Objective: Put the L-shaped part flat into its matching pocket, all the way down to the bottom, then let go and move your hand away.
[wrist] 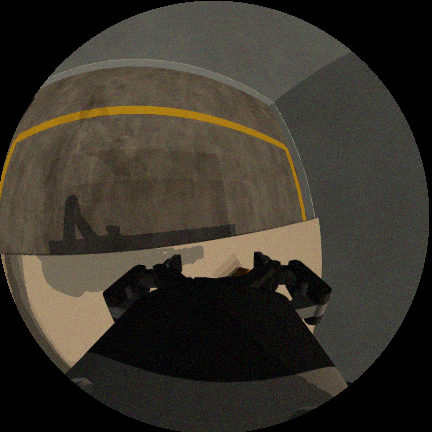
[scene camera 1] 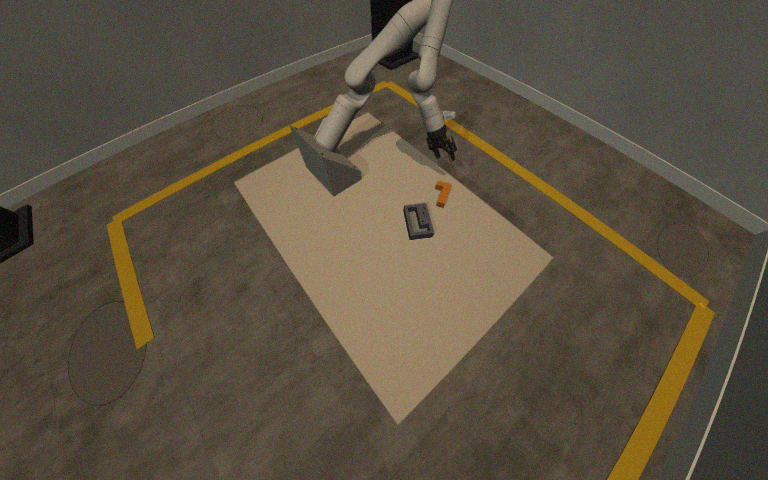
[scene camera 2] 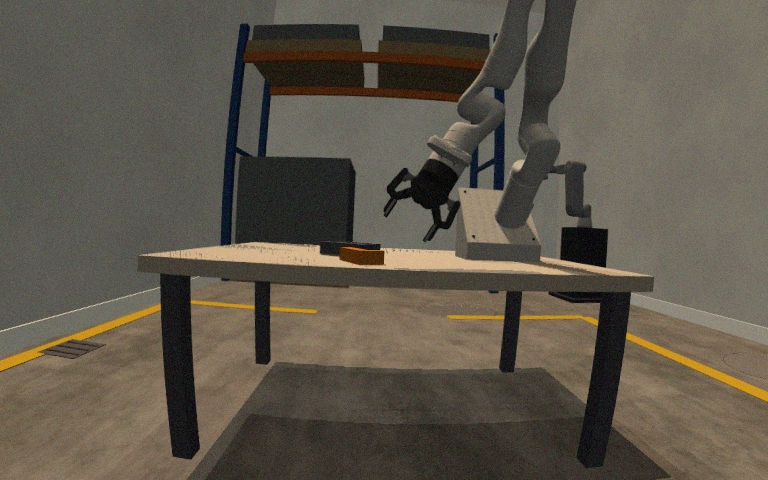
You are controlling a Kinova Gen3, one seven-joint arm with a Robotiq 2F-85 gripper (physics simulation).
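Places are measured from the arm's base along level axes (x ahead, y down, z left), in millimetres.
Where they show: gripper, fingertip midpoint: [wrist: 216, 261] [scene camera 1: 445, 159] [scene camera 2: 404, 228]; arm's base at its link origin: [scene camera 1: 324, 145] [scene camera 2: 508, 218].
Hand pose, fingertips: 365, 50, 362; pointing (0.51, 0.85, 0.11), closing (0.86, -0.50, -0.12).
Each offset is from my fingertips to the top centre of the thing, as dx, dy, dz. "pt": to the spot under its first point.
The orange L-shaped part @(+85, +50, -108) [scene camera 1: 444, 195] [scene camera 2: 362, 255] lies flat on the table, outside the pocket; a sliver of the part @(pt +77, +60, -51) [wrist: 241, 272] shows beside the right finger in the wrist view. The dark block @(+117, +43, -279) [scene camera 1: 423, 215] [scene camera 2: 329, 247] with the L-shaped pocket lies close by on the table, apart from the part. In scene camera 1 its light pocket floor is uncovered. My gripper [scene camera 1: 445, 157] [scene camera 2: 406, 227] [wrist: 216, 261] is open and empty, tilted, above the table on the robot-base side of the part. The part is not between the fingers.
The tabletop [scene camera 1: 396, 311] [scene camera 2: 283, 274] [wrist: 300, 240] bears the grey wedge-shaped robot base [scene camera 1: 339, 175] [scene camera 2: 498, 250]. Behind the table stand a rack [scene camera 2: 231, 169], a large grey box [scene camera 2: 294, 198] and a black pedestal [scene camera 2: 583, 246].
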